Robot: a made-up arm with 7 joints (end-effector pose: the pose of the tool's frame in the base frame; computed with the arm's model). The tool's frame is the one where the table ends. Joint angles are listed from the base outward.
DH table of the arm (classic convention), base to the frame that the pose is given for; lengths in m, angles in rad. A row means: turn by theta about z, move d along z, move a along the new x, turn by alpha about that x. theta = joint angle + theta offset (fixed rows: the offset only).
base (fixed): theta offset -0.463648, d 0, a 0.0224, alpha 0
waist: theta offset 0.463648, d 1, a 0.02, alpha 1.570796
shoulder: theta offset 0, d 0.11, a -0.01, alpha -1.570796
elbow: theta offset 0, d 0.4, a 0.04, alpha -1.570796
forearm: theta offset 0, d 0.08, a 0, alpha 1.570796
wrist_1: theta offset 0, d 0.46, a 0.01, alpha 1.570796
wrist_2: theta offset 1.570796, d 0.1, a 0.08, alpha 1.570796
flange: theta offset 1.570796, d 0, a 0.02, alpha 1.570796
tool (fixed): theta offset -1.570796, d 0, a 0, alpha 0
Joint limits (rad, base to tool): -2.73..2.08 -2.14..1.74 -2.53..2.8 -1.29..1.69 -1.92..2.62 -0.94..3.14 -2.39..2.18
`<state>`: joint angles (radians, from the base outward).
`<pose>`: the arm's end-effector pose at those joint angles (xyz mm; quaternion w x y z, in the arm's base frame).
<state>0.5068 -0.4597 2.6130 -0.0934 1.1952 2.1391 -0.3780</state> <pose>319.2 103.5 1767.3 0.2357 -0.4056 0.8734 0.1311</pose>
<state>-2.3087 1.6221 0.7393 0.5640 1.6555 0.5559 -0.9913</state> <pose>709.2 431.3 1231.0 0.1019 -0.2176 -0.7168 -0.6546</pose>
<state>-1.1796 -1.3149 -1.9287 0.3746 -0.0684 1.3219 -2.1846</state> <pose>130.8 -893.6 1280.9 0.1866 -0.7588 -0.4833 0.3946</pose>
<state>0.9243 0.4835 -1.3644 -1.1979 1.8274 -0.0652 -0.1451</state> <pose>-415.3 -36.9 1633.4 0.3484 0.4282 -0.5123 -0.6579</pose>
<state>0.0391 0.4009 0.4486 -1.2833 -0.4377 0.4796 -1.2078</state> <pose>-563.3 -364.8 1260.8 0.4655 -0.6816 0.0561 0.5618</pose>
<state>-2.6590 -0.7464 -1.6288 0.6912 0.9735 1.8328 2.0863</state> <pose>-614.9 184.7 1552.4 0.5324 -0.7092 0.3780 0.2657</pose>
